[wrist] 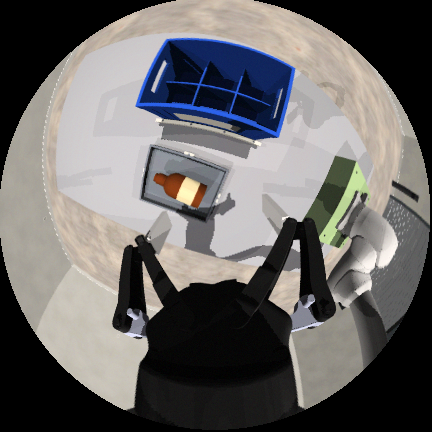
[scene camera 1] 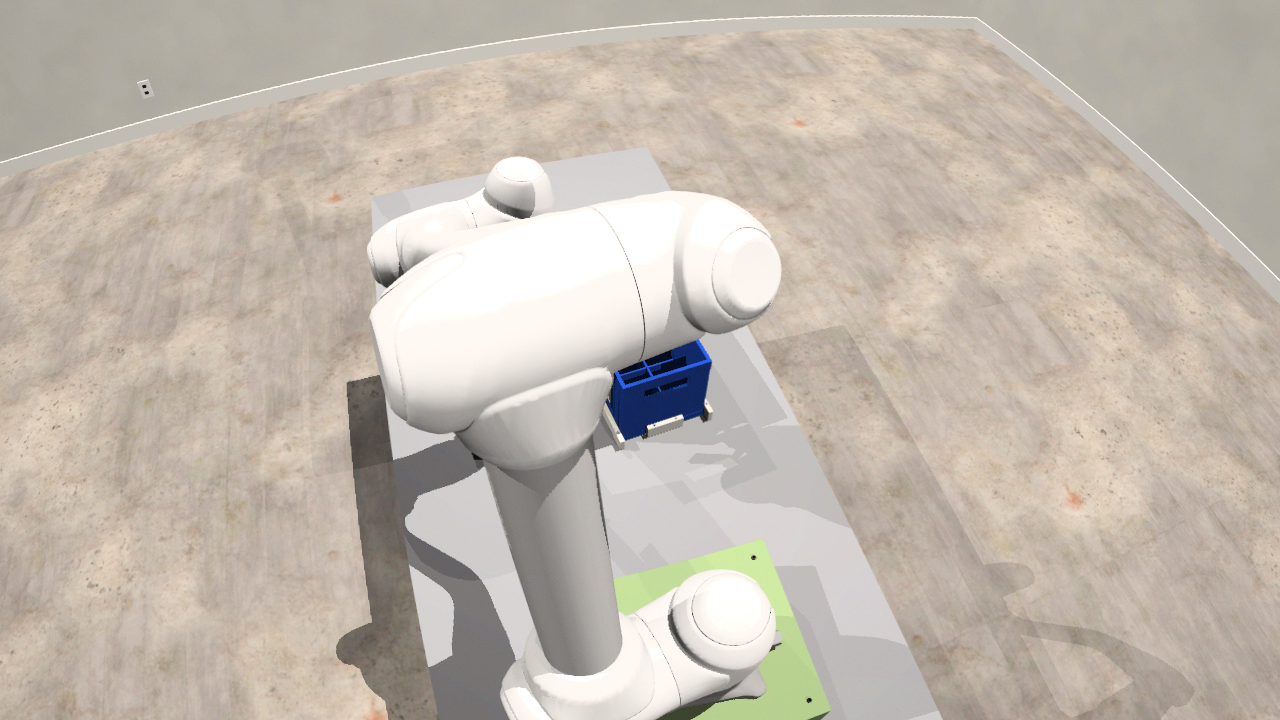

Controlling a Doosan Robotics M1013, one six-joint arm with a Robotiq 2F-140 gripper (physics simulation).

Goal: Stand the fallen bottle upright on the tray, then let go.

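Pixels of known places: gripper, fingertip midpoint: [wrist: 214, 210]; arm's base at its link origin: [wrist: 350, 215].
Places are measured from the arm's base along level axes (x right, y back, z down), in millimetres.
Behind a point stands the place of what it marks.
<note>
A brown bottle with a cream label [wrist: 189, 190] @(x -252, y -606, z 32 mm) lies on its side in the grey tray [wrist: 223, 176] @(x -186, y -535, z 91 mm) in the wrist view, its neck toward the left. My gripper [wrist: 214, 210] @(x -200, y -560, z -131 mm) is open and empty, with its two fingers wide apart, and it is above the table, apart from the bottle. In the scene view the arm hides the gripper, the bottle and the tray.
A blue crate with compartments [scene camera 1: 664, 402] @(x 45, y -533, z 20 mm) [wrist: 216, 110] @(x -63, y -629, z -68 mm) stands beside the tray on the grey table [scene camera 1: 742, 528] @(x 153, y -273, z 108 mm) [wrist: 115, 155] @(x -277, y -924, z 108 mm). The arm's base stands on a green plate [scene camera 1: 792, 667] @(x 145, y 52, z 8 mm) [wrist: 356, 180] @(x 109, y -122, z -6 mm) at one end of the table.
</note>
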